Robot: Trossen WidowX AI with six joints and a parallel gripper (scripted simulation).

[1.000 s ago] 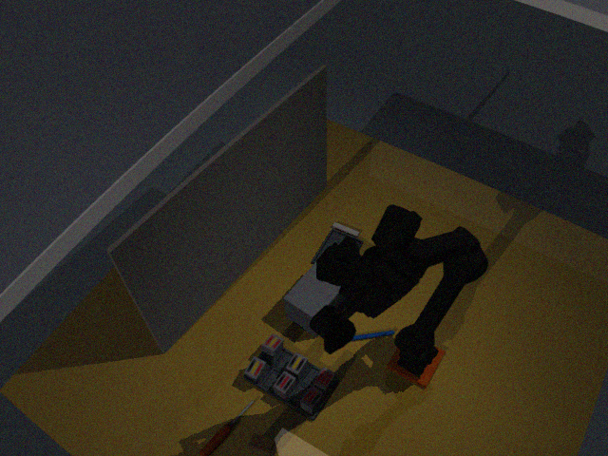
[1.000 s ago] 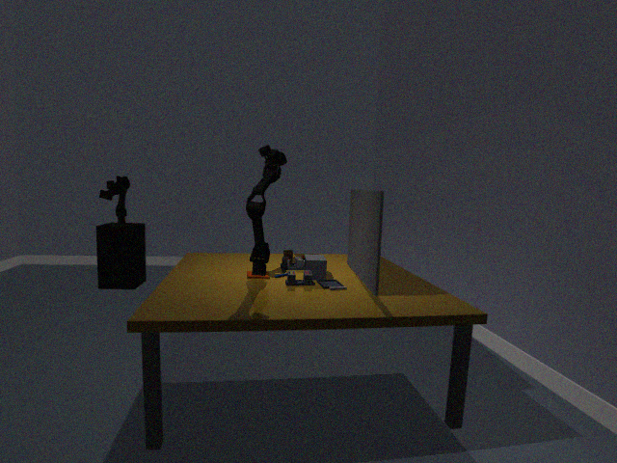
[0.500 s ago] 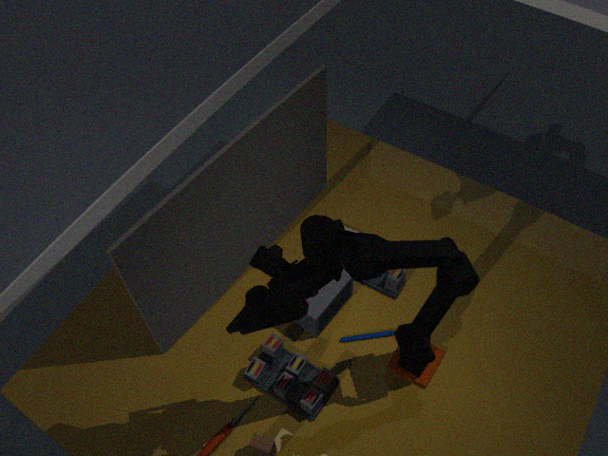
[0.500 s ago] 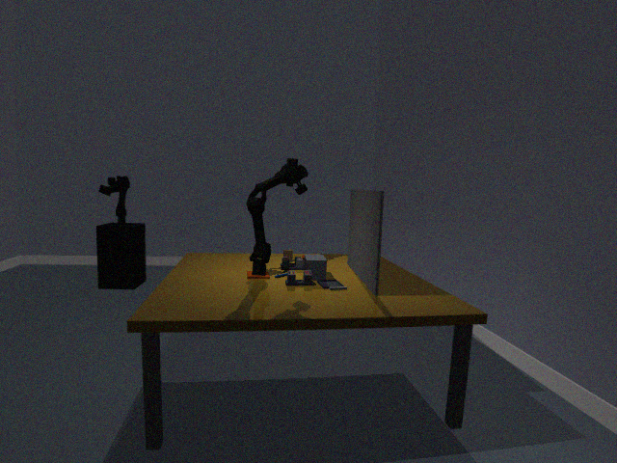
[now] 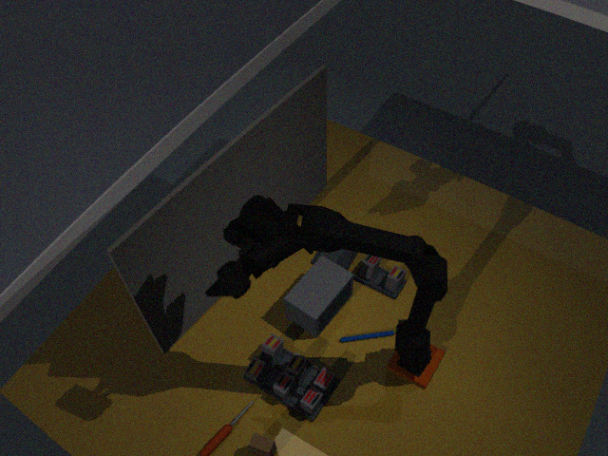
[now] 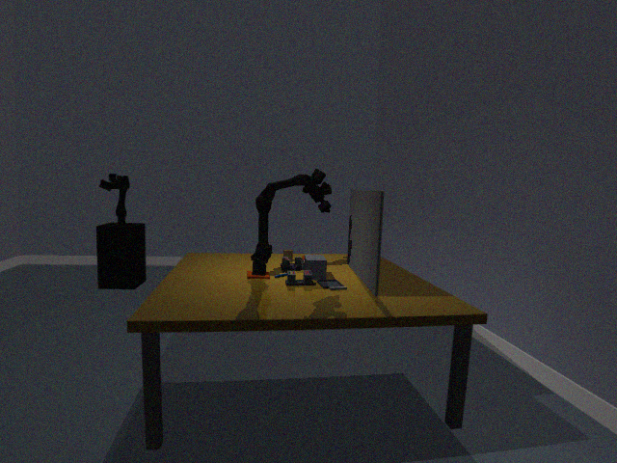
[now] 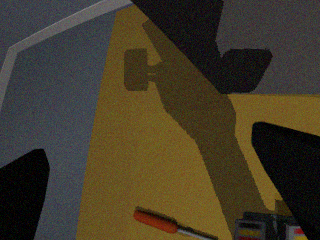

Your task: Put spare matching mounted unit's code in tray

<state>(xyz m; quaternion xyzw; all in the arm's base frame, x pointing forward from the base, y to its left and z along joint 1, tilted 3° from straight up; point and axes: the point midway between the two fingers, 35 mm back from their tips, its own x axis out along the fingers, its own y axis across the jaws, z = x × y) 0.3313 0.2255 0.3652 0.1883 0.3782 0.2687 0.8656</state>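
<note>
Now: gripper tip 410 mm to the left of the grey spare, 300 mm above it and 210 mm past it. Round my gripper tip: grey mounted block 290 mm below, 230 mm to the right, 80 mm behind; small brown block 310 mm below, 200 mm behind, 150 mm to the left; tall grey panel 240 mm to the right, 160 mm ahead, 120 mm below.
</note>
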